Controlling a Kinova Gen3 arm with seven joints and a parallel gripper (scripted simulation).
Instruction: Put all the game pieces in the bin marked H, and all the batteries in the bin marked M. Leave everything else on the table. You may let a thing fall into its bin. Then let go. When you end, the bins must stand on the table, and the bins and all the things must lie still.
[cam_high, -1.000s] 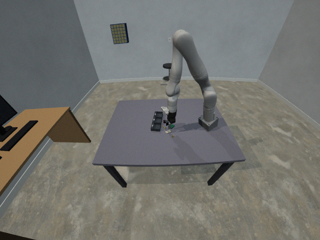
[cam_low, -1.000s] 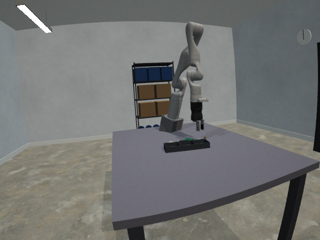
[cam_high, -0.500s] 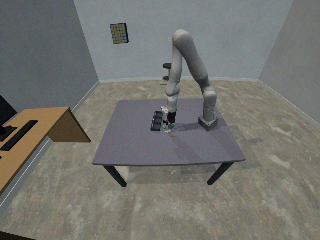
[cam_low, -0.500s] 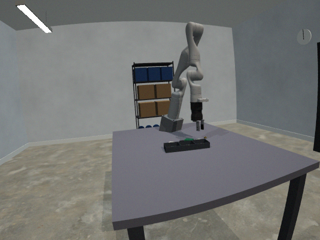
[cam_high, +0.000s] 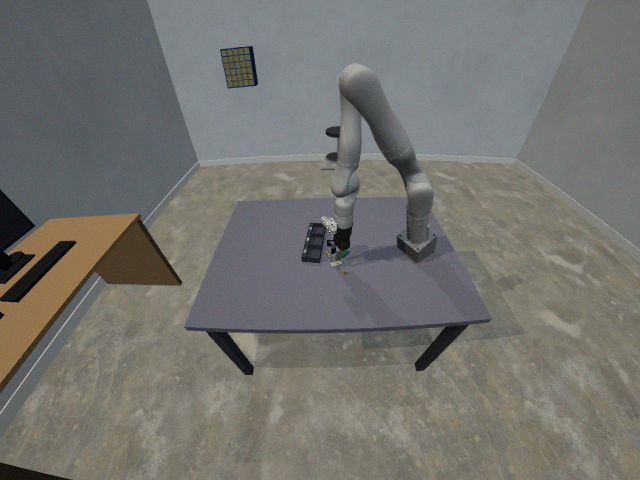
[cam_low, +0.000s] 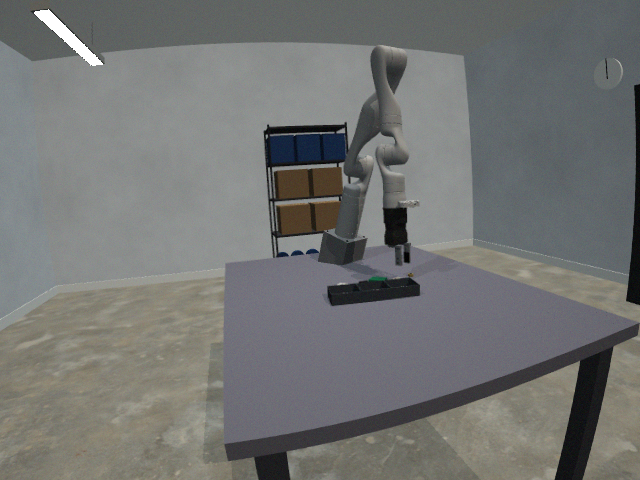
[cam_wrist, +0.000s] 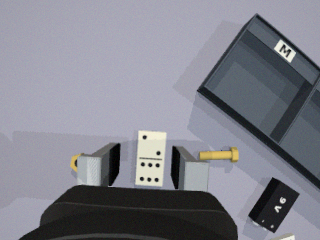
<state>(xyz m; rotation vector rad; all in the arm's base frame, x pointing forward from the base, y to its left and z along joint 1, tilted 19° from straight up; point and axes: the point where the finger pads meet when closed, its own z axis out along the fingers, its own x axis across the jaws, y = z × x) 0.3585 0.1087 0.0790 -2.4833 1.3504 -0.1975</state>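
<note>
Right now my hand is 7 cm above the cream domino and 1 cm to the left of it. From my hand the other things lie so: yellow bolt (7 cm below, 6 cm to the right, 4 cm ahead); brass nut (7 cm below, 5 cm behind, 4 cm to the left); green flat piece (8 cm to the right, 7 cm below, 3 cm behind).
</note>
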